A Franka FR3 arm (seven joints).
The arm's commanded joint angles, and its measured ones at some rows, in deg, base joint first. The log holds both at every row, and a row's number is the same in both.
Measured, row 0:
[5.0, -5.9, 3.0, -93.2, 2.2, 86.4, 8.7]
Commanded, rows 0 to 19:
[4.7, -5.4, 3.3, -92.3, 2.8, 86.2, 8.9]
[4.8, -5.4, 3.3, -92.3, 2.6, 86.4, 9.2]
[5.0, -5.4, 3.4, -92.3, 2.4, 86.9, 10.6]
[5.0, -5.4, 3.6, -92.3, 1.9, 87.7, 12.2]
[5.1, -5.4, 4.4, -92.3, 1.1, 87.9, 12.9]
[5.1, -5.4, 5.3, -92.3, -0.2, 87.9, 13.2]
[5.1, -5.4, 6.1, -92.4, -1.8, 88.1, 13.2]
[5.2, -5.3, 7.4, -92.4, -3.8, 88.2, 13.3]
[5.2, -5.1, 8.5, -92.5, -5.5, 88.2, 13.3]
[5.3, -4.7, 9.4, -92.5, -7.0, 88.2, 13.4]
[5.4, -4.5, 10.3, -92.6, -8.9, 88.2, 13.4]
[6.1, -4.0, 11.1, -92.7, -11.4, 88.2, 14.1]
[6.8, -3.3, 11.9, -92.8, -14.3, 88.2, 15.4]
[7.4, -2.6, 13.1, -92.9, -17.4, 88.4, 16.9]
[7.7, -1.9, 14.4, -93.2, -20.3, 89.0, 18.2]
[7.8, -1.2, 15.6, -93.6, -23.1, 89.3, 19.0]
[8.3, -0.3, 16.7, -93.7, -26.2, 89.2, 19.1]
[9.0, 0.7, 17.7, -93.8, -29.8, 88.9, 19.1]
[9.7, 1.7, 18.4, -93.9, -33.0, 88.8, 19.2]
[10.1, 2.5, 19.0, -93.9, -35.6, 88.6, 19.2]
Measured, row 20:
[8.8, 0.0, 17.2, -93.6, -28.0, 88.2, 18.1]
